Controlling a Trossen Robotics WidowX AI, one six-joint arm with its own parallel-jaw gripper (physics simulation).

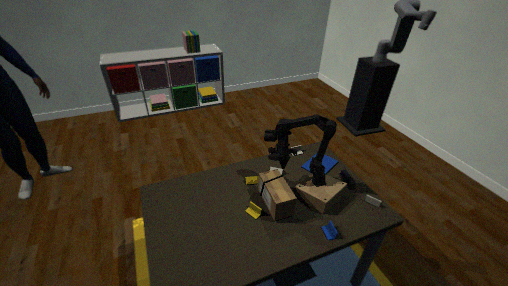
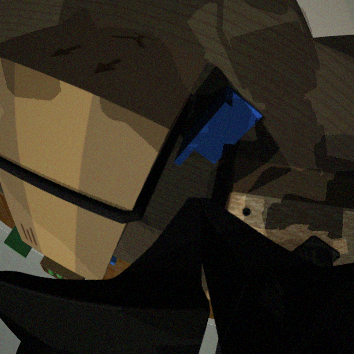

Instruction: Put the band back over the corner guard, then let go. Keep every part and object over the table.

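A brown cardboard box lies on the table. A black band crosses its top near the far end and bends at the top edge. No corner guard shows under the visible stretch of band; its far side is hidden. Loose L-shaped pieces lie about: yellow ones, a blue one, a white one by the box's far end, and a grey one. My gripper is shut and empty, above the table by the box's far end, apart from the band.
The arm stands on a wooden base close beside the box. A blue flat sheet lies behind the base, and another white piece is at the table's far edge. The table's near edge runs past the blue piece.
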